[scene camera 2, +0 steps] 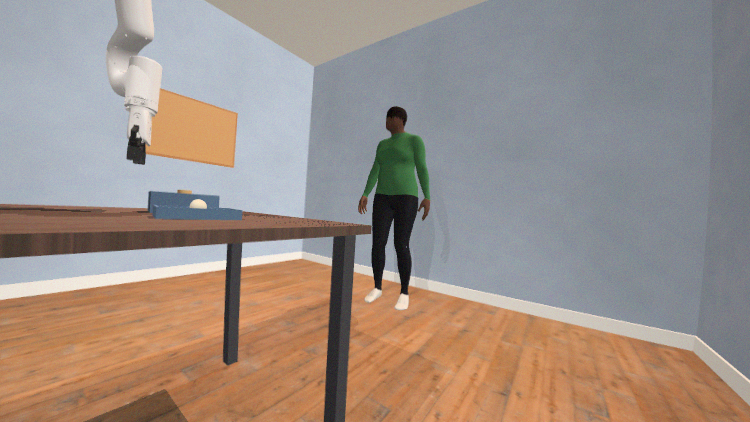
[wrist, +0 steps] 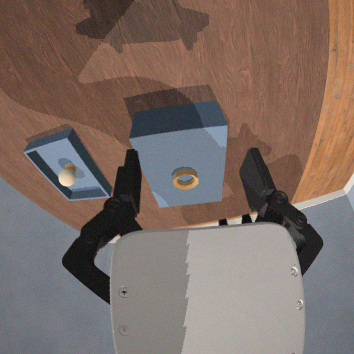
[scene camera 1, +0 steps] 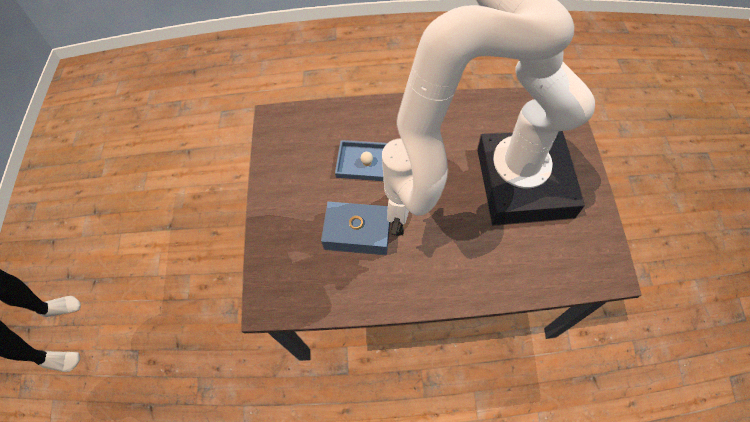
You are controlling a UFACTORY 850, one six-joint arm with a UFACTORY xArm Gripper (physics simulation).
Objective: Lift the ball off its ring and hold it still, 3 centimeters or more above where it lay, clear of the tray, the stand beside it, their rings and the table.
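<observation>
A cream ball [scene camera 1: 366, 157] [scene camera 2: 198, 204] [wrist: 67, 177] rests on its small ring inside the shallow blue tray [scene camera 1: 338, 159] [scene camera 2: 198, 214] [wrist: 90, 196]. The ring under it is mostly hidden. The taller blue stand [scene camera 1: 340, 238] [scene camera 2: 157, 201] [wrist: 170, 145] is beside the tray, with an empty orange ring [scene camera 1: 356, 216] [scene camera 2: 184, 191] [wrist: 185, 186] on top. My gripper [scene camera 2: 136, 161] [wrist: 192, 159] is open and empty, high above the table. In the wrist view its fingers frame the stand, and the ball lies outside them, to the left. In scene camera 1 the arm covers the tray's right end.
The brown table [scene camera 1: 451, 293] [scene camera 2: 293, 223] [wrist: 280, 65] carries the tray, the stand and the arm's black base block [scene camera 1: 540, 212]. The white arm [scene camera 1: 419, 120] reaches over the table from that block. A person [scene camera 2: 397, 162] stands beyond the table.
</observation>
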